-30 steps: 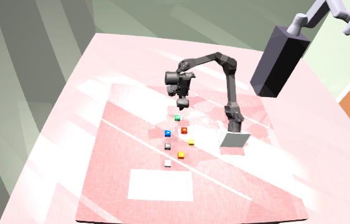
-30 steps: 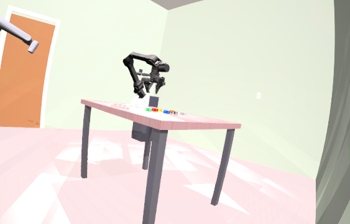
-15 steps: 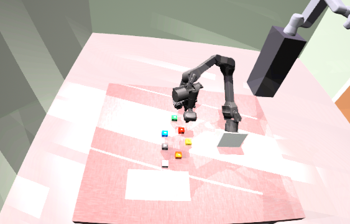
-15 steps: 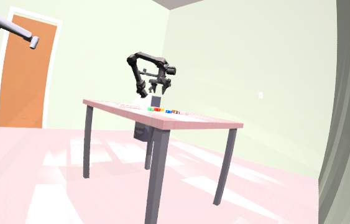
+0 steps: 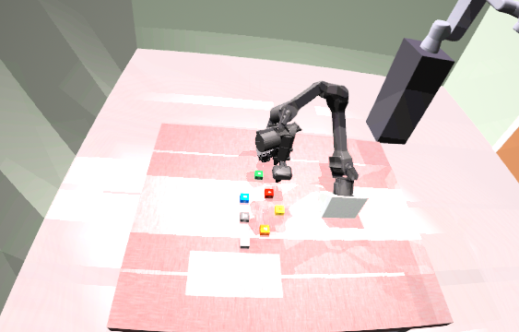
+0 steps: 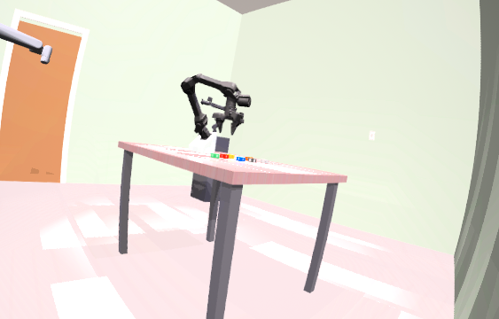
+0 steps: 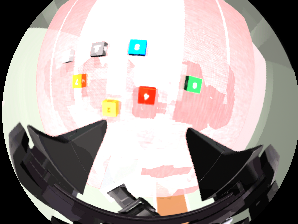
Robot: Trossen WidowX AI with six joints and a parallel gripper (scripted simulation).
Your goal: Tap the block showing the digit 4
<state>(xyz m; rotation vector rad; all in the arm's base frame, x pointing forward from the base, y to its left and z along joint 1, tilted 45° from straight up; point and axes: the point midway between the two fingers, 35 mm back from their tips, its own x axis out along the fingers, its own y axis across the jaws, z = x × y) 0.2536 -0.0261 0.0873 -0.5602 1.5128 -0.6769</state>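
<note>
The red block is 10 mm ahead of my gripper tip and 120 mm below it. Round my gripper tip: blue block (100 mm ahead, 30 mm to the left, 120 mm below); then green block (40 mm ahead, 90 mm to the right, 120 mm below); then yellow block (20 mm behind, 80 mm to the left, 120 mm below).
</note>
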